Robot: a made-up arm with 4 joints.
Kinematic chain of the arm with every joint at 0, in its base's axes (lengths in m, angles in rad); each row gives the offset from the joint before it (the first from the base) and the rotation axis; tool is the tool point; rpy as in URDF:
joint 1: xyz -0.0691 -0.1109 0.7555 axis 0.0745 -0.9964 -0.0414
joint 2: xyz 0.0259 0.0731 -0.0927 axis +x
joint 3: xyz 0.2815 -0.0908 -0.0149 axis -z
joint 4: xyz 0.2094 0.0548 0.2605 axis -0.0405 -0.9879 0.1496
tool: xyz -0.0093 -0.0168 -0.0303 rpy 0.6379 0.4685 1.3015
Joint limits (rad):
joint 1: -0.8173..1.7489
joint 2: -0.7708..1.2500
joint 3: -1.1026..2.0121
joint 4: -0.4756..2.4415
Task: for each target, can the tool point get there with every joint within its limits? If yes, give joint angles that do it. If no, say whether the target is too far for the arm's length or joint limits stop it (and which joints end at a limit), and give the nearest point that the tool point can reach.
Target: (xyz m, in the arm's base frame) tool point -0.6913 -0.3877 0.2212
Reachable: no: too far | nearest point -0.1277 -0.3844 0.3673 | short by 0.582 m
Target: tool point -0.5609 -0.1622 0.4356
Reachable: no: joint limits stop it (at a limit: joint 1, joint 2, joint 3) | nearest point -0.1242 -0.3693 0.3678 | short by 0.488 m
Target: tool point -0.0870 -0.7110 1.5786
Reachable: no: too far | nearest point -0.0467 -0.4209 1.2637 | short by 0.430 m
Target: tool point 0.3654 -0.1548 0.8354
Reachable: yes | joints -0.4703 -0.6133 1.5430 0.7192
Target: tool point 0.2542 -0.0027 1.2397
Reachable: yes | joints 0.6987 -0.6071 0.1623 1.7408
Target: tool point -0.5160 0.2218 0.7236
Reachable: no: joint limits stop it (at a limit: joint 1, joint 2, joint 3, joint 4) | nearest point -0.4312 -0.1240 0.9427 | short by 0.418 m
